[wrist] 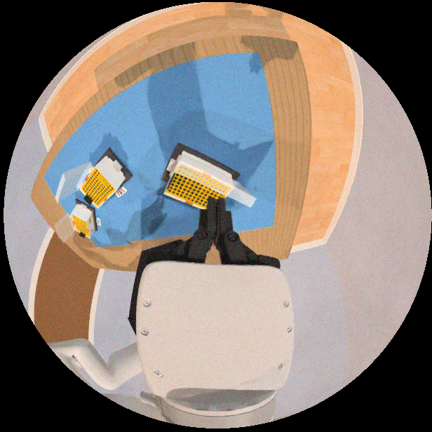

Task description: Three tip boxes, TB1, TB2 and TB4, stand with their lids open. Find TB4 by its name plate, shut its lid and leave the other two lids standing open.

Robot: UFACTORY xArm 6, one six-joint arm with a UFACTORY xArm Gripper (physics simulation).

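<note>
A large tip box (pixel 185 189) with a yellow, black-holed rack stands nearest. Its clear lid (pixel 244 194) shows across the rear rows and past the right end; it looks raised, but its exact angle is hard to tell. No name plate shows on this box. TB1 (pixel 98 190), with its name plate (pixel 121 191) beside it, stands at the left, its clear lid (pixel 70 182) open. A third box (pixel 81 224) stands below it, lid (pixel 64 229) open, its plate (pixel 98 221) too small to read. My gripper (pixel 214 207) is shut and empty; its tips overlap the large box's front edge in view.
The boxes stand on a blue surface (pixel 230 100) with a raised wooden border (pixel 292 150). An orange wooden top (pixel 332 125) lies beyond it. A brown surface (pixel 65 295) is at the lower left, above a white arm link (pixel 107 372). Shadows cross the blue surface.
</note>
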